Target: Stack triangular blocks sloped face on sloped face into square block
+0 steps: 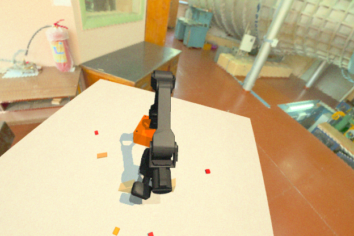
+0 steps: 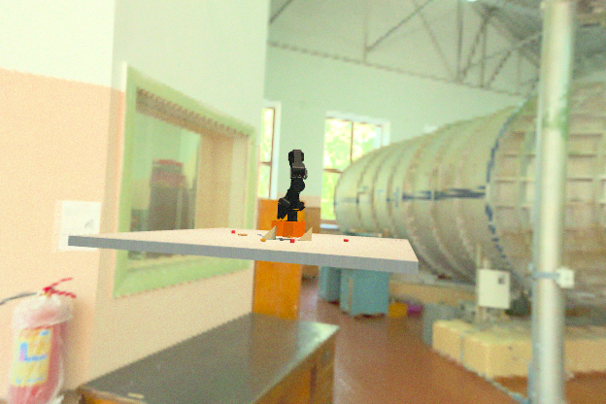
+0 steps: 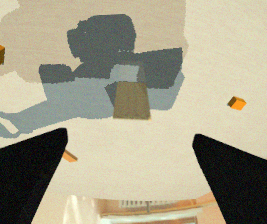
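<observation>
The tan triangular block is 8 cm below my gripper tip and 3 cm to the right of it.
</observation>
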